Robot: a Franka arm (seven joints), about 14 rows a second.
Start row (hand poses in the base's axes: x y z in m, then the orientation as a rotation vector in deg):
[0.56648 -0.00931 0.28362 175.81 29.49 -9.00]
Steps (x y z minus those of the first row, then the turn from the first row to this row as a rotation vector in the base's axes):
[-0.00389 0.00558 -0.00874 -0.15 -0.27 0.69]
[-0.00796 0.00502 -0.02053 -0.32 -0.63 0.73]
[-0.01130 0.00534 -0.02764 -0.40 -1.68 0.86]
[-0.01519 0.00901 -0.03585 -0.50 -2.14 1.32]
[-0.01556 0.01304 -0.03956 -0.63 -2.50 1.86]
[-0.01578 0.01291 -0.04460 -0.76 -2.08 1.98]
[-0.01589 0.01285 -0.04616 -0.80 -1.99 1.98]
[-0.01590 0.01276 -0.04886 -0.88 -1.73 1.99]
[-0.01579 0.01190 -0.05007 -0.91 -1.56 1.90]
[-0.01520 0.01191 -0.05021 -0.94 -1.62 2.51]
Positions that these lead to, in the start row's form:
[0.56259 -0.00373 0.27488 175.43 30.49 -8.60]
[0.55852 -0.00429 0.26309 175.22 30.49 -8.08]
[0.55518 -0.00397 0.25598 175.00 30.62 -6.48]
[0.55129 -0.00030 0.24777 174.71 31.27 -5.79]
[0.55092 0.00373 0.24406 174.37 32.03 -5.25]
[0.55070 0.00360 0.23902 174.25 32.21 -5.92]
[0.55059 0.00354 0.23746 174.22 32.20 -6.07]
[0.55058 0.00345 0.23476 174.17 32.21 -6.48]
[0.55069 0.00259 0.23355 174.19 32.07 -6.75]
[0.55128 0.00260 0.23341 173.95 32.98 -6.65]

